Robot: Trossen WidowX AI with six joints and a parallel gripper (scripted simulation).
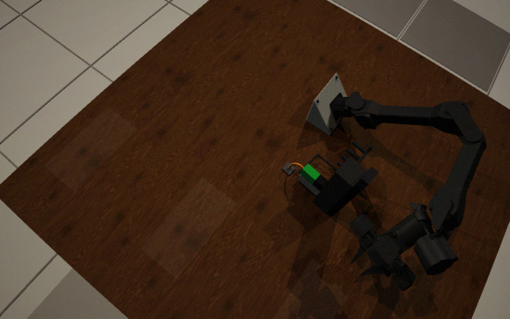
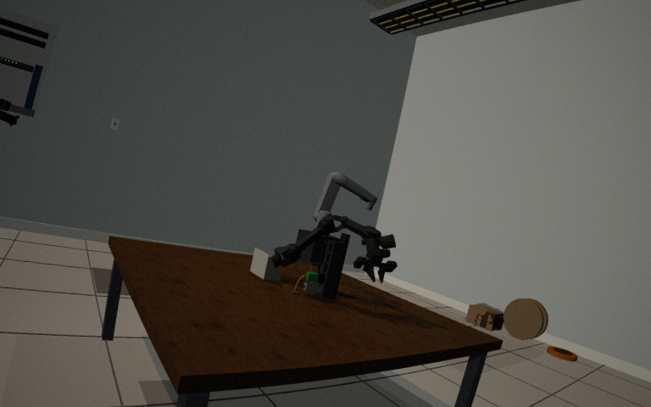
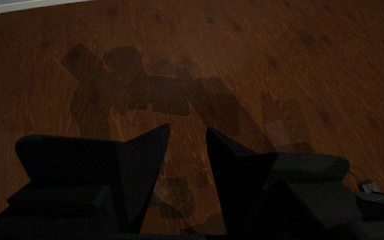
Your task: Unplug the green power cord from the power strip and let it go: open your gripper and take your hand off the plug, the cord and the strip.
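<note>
My gripper tip is now 150 mm past the green plug, 220 mm to the left of it and 30 mm above it. From my gripper tip the other things lie so: black power strip (140 mm behind, 150 mm to the right, 10 mm above).
</note>
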